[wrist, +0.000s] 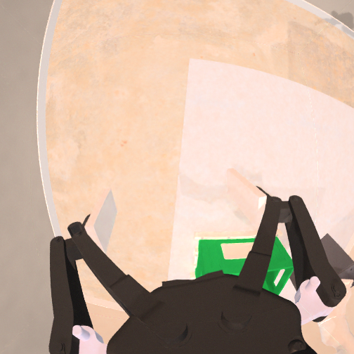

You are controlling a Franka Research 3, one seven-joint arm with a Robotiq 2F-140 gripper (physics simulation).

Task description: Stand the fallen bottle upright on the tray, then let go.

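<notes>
My gripper is wide open in the wrist view, with its two pale finger pads far apart and no object between them. No bottle shows in this view, and I cannot make out a tray for certain. A green open-sided container with cut-out openings shows at the lower middle, beyond the right finger and partly hidden by the gripper's body.
A large pale rectangular surface spreads from the middle to the right, over a tan mottled floor. A dark grey object is at the lower right, partly behind the right finger linkage. A grey wall borders the left.
</notes>
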